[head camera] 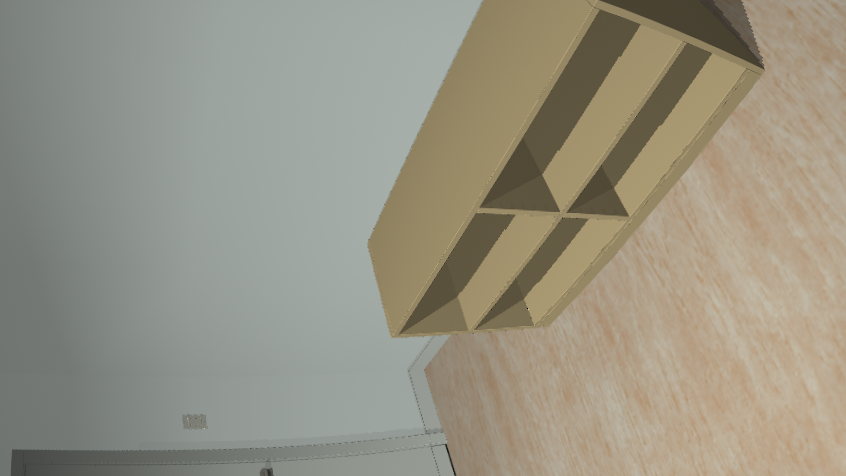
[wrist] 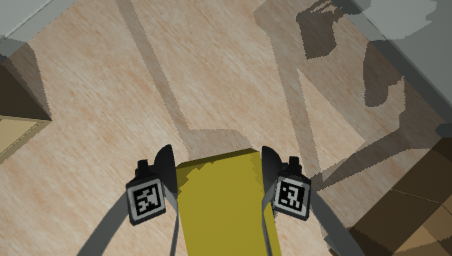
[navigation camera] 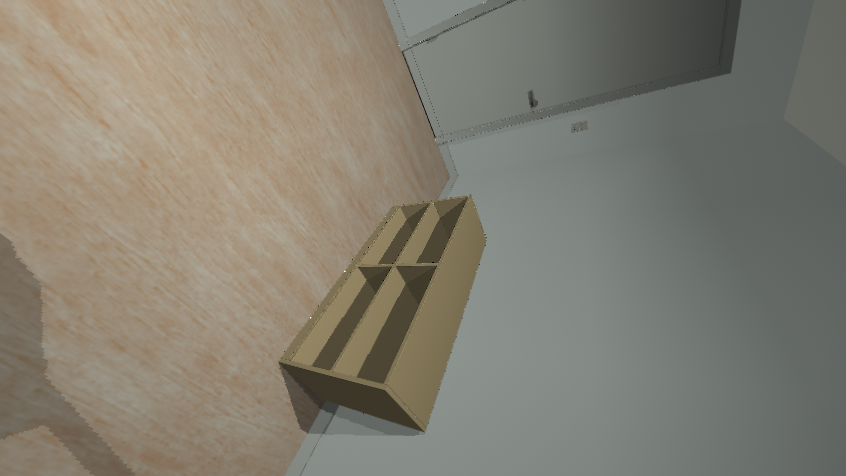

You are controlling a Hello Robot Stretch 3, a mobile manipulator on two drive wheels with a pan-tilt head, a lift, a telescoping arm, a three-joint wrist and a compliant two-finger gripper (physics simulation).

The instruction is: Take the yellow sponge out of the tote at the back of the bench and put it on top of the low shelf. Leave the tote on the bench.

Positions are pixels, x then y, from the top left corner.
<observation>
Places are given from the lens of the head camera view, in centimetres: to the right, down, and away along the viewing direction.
low tan shelf (head camera: 553, 137): 35, -27, 152
</observation>
